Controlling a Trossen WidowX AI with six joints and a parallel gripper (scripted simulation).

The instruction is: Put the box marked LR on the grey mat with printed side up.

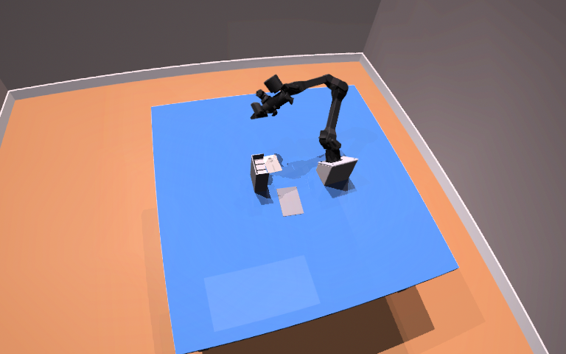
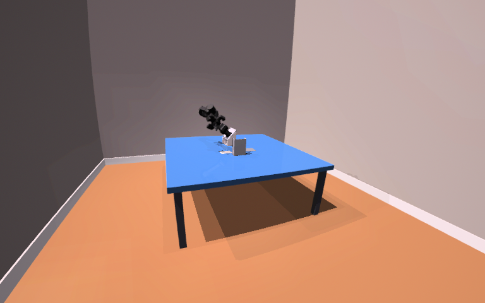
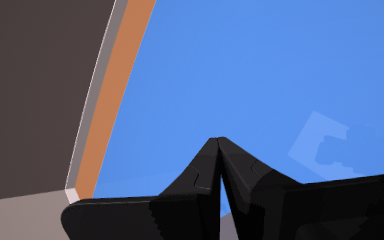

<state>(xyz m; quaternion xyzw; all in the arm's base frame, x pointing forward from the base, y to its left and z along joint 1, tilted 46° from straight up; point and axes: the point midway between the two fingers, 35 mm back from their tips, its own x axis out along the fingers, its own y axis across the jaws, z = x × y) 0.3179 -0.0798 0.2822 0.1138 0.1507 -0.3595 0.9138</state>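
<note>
My gripper tip is 17 cm to the right of the white box, 16 cm above it and 1 cm short of it. Round my gripper tip: flat white piece: 22 cm below, 12 cm to the left, 8 cm behind; grey mat: 35 cm to the left, 22 cm below, 9 cm behind.
</note>
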